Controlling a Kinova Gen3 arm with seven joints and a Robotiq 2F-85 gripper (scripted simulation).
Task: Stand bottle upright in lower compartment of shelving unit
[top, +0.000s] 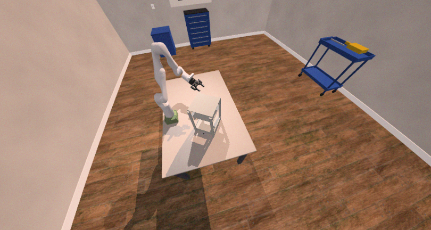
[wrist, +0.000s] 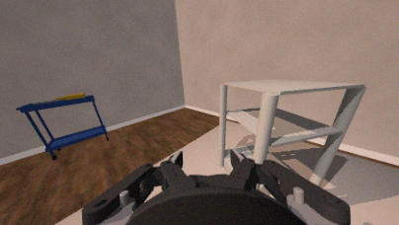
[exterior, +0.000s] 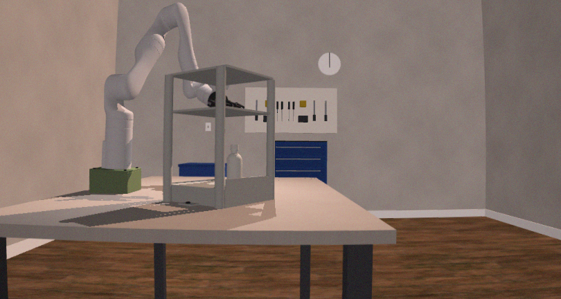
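The white bottle lies 180 mm below my hand and 10 mm to the left of it. Round my hand: grey shelving unit: 280 mm to the right, 110 mm below, 30 mm behind.
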